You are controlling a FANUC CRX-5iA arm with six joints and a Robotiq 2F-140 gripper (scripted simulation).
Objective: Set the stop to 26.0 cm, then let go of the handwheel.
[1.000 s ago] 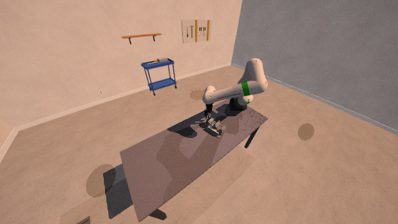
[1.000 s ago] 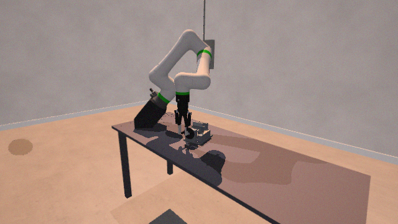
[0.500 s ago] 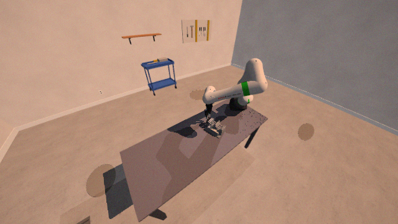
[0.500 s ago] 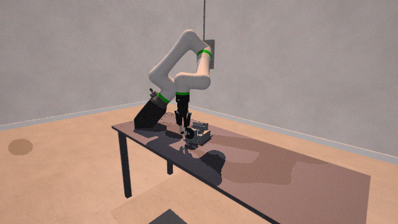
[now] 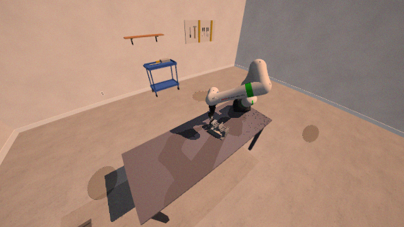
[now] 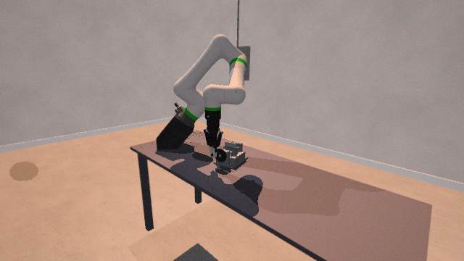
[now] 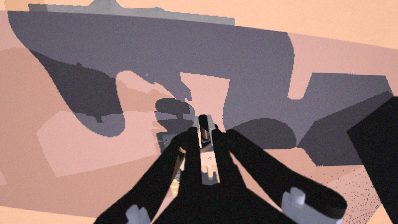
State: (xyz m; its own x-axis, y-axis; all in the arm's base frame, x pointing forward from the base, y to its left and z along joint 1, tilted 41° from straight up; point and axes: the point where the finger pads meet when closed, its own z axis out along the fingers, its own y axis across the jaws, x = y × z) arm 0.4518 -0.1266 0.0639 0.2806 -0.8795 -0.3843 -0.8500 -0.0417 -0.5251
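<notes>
The handwheel lies 20 mm to the left of my hand and 20 mm below it. From my hand the other things lie so: grey stop fixture 160 mm to the left, 10 mm below, 10 mm behind.
</notes>
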